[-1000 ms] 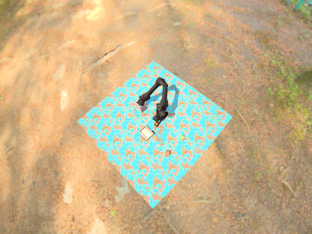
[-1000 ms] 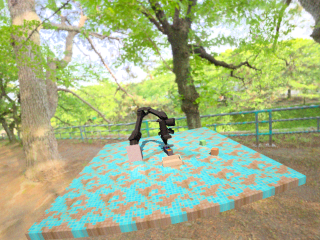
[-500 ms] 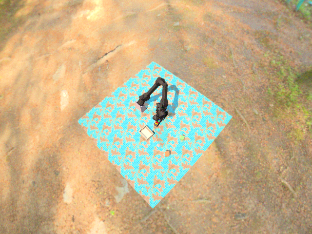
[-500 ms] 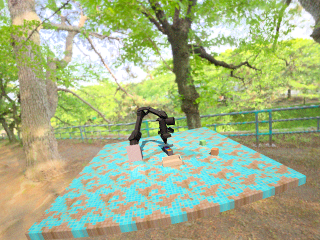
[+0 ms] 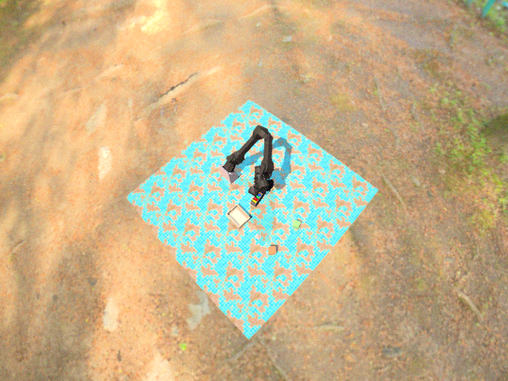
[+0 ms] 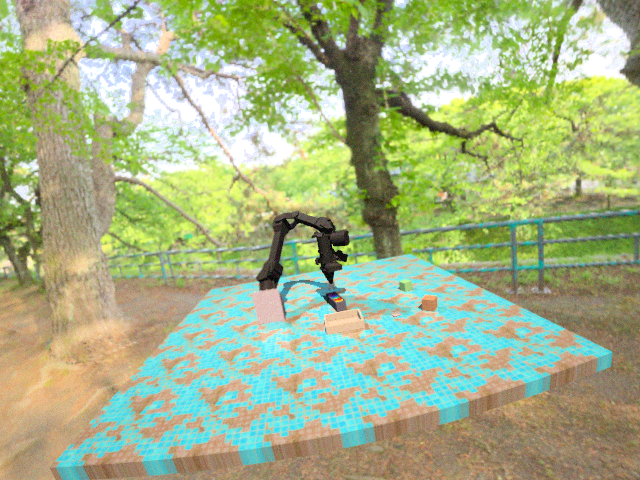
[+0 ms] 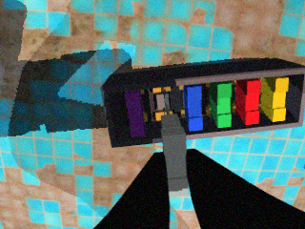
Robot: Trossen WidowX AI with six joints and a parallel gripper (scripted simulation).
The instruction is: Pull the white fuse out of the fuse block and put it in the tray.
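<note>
Now: gripper tip 22 cm to the left of the tray, 9 cm above it and 1 cm short of it. From my gripper tip the other things lie so: white fuse (1 cm below); blue fuse (7 cm below, 2 cm to the right); purple fuse (7 cm below, 2 cm to the left).
</note>
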